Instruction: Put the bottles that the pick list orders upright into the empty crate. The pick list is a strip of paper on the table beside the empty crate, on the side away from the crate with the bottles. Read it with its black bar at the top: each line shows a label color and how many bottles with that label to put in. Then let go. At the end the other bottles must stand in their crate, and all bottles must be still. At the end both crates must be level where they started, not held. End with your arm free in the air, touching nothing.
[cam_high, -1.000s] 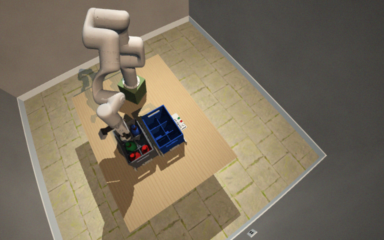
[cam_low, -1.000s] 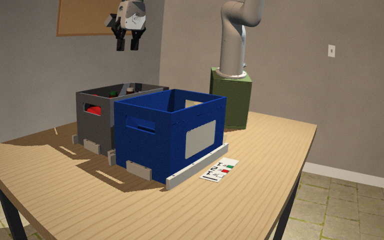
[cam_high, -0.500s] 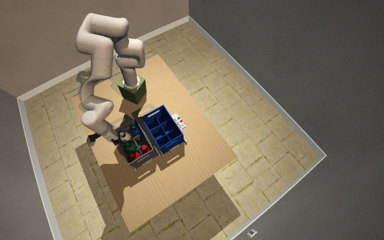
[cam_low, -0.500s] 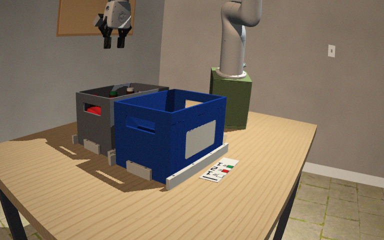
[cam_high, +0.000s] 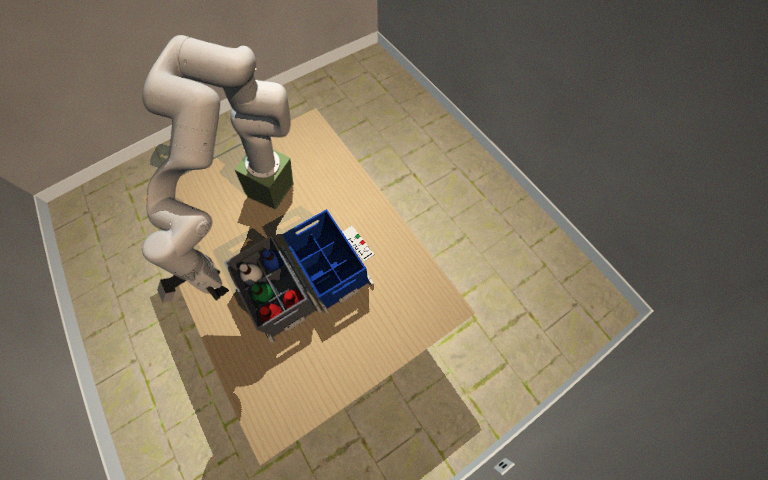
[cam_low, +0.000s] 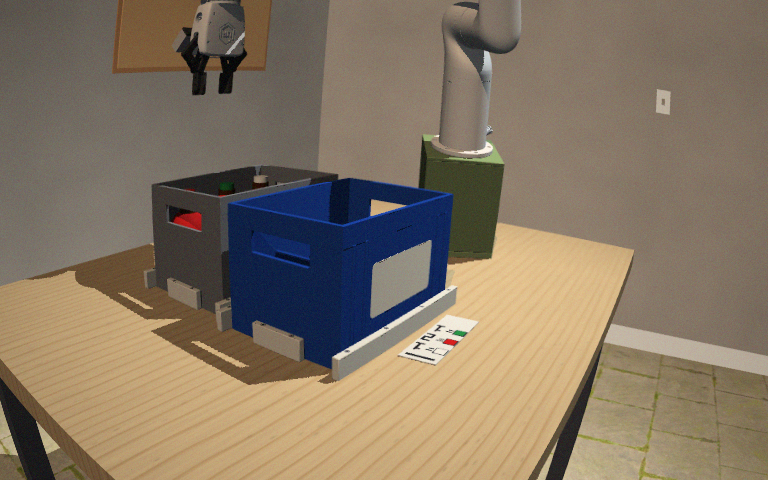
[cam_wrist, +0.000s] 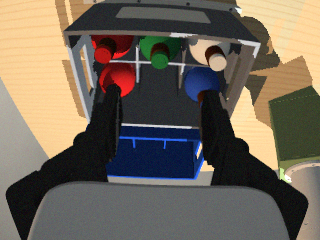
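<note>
My gripper is now 250 mm above the white-label bottle, 90 mm past it and 40 mm to the right of it. Round my hand: red bottle (250 mm below, 150 mm to the left, 70 mm ahead); grey crate (250 mm below, 90 mm to the left, 10 mm behind); green-label bottle (250 mm below, 50 mm to the left, 10 mm behind).
</note>
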